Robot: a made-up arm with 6 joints. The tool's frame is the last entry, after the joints.
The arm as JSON. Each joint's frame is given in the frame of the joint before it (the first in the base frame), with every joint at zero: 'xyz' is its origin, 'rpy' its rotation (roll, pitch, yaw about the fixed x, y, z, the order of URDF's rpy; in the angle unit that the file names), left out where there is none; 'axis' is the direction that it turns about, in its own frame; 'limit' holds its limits. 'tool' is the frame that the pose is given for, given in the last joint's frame.
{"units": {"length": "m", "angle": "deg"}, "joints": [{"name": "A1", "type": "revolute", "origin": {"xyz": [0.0, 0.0, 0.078]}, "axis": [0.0, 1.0, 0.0], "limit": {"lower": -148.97, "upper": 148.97}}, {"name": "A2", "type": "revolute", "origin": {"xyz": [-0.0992, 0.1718, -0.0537]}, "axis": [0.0, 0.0, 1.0], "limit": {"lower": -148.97, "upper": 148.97}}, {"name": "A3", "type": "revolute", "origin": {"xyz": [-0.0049, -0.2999, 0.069]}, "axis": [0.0, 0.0, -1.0], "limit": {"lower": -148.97, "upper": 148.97}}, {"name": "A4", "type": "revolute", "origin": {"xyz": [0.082, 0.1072, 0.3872]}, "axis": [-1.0, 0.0, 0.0], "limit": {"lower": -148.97, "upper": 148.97}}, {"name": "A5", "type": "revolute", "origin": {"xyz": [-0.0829, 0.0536, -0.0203]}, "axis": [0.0, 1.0, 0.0], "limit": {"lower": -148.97, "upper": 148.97}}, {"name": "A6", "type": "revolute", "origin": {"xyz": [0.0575, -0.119, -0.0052]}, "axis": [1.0, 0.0, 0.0], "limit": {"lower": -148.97, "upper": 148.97}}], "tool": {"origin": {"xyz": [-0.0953, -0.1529, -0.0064]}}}
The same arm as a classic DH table. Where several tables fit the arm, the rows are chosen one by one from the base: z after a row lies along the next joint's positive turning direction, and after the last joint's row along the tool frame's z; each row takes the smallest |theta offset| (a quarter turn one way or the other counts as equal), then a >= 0, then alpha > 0; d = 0 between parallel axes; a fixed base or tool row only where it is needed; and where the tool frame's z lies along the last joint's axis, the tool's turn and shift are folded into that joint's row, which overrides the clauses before.
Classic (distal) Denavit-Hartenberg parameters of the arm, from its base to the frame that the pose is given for. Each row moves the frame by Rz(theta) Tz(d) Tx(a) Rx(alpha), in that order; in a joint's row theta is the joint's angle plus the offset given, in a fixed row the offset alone. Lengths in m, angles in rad.
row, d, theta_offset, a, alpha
base (fixed), 0.078, 0, 0, -1.5708
A1, 0.1718, 0, -0.0992, 1.5708
A2, 0, 1.5545, -0.2999, 3.1416
A3, -0.4025, -0.0163, 0.1072, 1.5708
A4, 0.0009, 1.5708, 0.0203, 1.5708
A5, -0.0654, 0, 0.0052, 1.5708
A6, -0.0378, -1.5708, 0.1529, 1.5708
tool (fixed), -0.0064, 1.5708, 0, 0
Joint limits (rad, base to tool): -2.6..2.6 -2.6..2.6 -2.6..2.6 -2.6..2.6 -2.6..2.6 -2.6..2.6

